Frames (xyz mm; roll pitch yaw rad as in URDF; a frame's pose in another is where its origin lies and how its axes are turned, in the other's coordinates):
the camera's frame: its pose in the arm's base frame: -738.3 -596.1 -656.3 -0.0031 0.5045 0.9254
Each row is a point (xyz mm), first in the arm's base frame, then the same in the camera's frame.
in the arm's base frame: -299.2 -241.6 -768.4
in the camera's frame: 533.3 -138.1 166.0
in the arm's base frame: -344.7 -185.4 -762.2
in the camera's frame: 545.7 -67.9 180.1
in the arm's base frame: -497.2 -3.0 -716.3
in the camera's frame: 570.7 163.4 247.1
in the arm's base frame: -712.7 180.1 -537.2
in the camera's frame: 498.7 445.2 412.8
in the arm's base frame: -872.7 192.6 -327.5
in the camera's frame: 321.9 580.1 555.1
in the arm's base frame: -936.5 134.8 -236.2
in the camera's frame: 203.7 596.1 594.2
